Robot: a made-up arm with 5 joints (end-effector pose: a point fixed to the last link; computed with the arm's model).
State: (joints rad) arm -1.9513 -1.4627 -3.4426 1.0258 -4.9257
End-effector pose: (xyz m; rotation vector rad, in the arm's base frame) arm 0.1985 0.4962 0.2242 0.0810 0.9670 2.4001
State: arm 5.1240 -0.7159 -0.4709 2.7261 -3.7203
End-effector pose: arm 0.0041 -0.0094 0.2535 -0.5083 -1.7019 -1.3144
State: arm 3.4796 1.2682 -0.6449 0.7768 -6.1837
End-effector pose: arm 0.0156 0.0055 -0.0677 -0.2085 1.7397 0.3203
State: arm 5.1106 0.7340 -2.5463 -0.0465 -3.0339
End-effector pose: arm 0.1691 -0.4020 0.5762 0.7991 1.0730 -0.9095
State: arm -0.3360 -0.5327 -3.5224 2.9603 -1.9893
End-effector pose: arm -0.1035 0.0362 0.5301 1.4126 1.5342 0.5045
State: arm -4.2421 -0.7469 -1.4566 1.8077 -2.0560
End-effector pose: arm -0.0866 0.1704 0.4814 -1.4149 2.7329 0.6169
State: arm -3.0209 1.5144 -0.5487 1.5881 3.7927
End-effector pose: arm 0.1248 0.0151 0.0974 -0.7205 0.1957 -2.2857
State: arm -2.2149 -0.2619 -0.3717 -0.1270 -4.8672
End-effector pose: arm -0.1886 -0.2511 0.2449 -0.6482 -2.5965 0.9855
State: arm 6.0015 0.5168 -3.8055 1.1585 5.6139
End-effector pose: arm 0.0845 -0.0244 0.7334 1.2024 0.2360 1.9672
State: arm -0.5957 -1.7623 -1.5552 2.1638 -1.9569
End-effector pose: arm -0.0934 0.0633 0.4827 1.5606 1.2636 0.3792
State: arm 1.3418 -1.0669 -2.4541 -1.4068 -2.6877
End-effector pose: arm -0.0834 -0.3577 0.4143 0.8500 -1.7873 1.2457
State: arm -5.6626 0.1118 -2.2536 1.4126 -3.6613
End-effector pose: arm 0.2985 0.2134 0.5413 -1.3024 2.0313 0.0464
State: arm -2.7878 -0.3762 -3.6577 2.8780 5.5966
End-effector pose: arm 0.0776 0.0287 0.5513 0.9902 -1.7287 -0.2152
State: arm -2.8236 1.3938 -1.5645 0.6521 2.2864
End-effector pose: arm -0.2799 -0.0921 -0.1290 2.4434 1.6240 0.6945
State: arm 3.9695 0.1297 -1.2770 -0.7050 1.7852
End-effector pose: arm -0.2499 -0.2721 0.4913 -0.7701 -1.4841 2.1467
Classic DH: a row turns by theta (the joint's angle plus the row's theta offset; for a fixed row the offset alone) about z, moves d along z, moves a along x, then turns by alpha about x. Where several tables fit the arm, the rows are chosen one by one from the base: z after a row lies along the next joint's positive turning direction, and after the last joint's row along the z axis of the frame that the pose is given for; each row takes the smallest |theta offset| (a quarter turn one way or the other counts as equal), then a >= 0, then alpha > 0; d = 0 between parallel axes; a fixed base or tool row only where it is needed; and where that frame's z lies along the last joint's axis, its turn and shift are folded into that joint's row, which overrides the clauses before.
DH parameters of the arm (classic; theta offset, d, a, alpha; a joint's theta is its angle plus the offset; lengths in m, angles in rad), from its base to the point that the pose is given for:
joint 1: 0 0.237 0 -1.5708
joint 2: -1.3854 0 0.1791 0
joint 3: -0.4088 0 -0.2256 0
joint 4: -1.3473 0 -0.098 1.5708
joint 5: 3.1416 0.125 0 0

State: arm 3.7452 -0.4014 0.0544 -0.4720 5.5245
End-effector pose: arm -0.1990 -0.1372 0.2083 1.4634 -1.8054 -0.0781
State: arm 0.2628 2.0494 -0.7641 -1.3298 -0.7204
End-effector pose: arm 0.0459 0.0123 -0.1038 2.7600 1.4778 0.0677
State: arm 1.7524 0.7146 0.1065 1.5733 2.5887
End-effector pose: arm 0.0259 -0.1411 0.1870 0.7237 -0.3216 1.1405
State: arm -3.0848 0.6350 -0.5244 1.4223 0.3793
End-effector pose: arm -0.0351 -0.0020 0.0323 0.2599 1.5980 0.3372
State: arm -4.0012 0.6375 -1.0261 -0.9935 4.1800
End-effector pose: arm -0.2625 0.3046 0.2470 1.3613 -1.8996 -1.9250
